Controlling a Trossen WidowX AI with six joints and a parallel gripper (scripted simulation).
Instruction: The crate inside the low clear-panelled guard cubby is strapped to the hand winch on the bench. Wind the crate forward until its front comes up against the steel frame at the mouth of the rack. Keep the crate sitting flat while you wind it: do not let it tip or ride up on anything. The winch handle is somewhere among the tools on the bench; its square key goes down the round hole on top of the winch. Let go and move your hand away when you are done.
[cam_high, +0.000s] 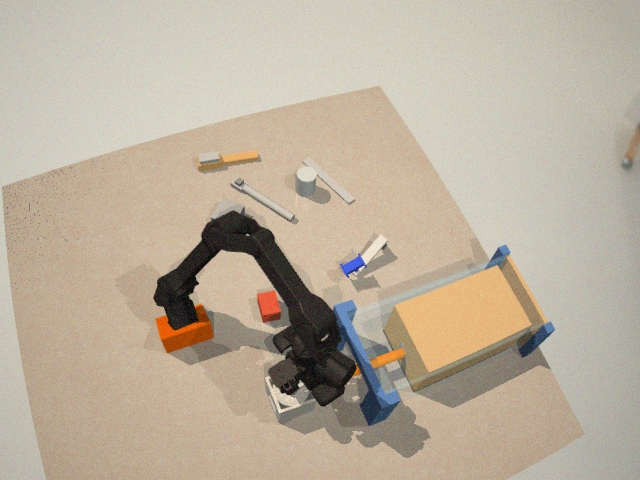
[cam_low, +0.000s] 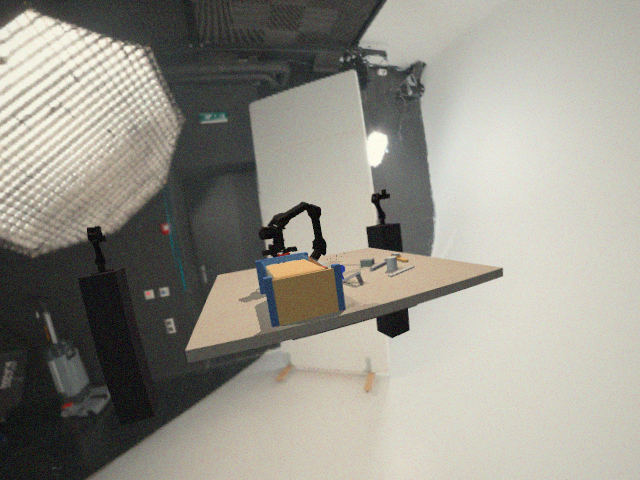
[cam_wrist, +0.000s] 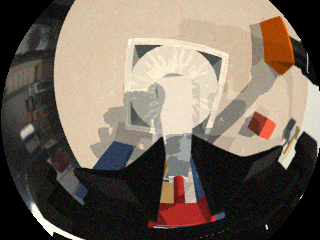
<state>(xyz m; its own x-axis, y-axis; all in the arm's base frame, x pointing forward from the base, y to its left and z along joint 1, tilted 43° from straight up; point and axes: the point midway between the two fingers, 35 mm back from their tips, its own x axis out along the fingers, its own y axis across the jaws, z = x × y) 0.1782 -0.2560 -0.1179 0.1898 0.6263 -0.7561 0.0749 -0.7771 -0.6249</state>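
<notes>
My gripper tip is now 10 mm short of the red-knobbed winch handle and 20 mm below it. The rest, counted from my gripper tip: hand winch 70 mm behind, 10 mm to the right, 60 mm below; then blue steel frame 110 mm ahead, 30 mm to the right, 20 mm above; then red knob 50 mm ahead, 10 mm to the left, 50 mm above.
</notes>
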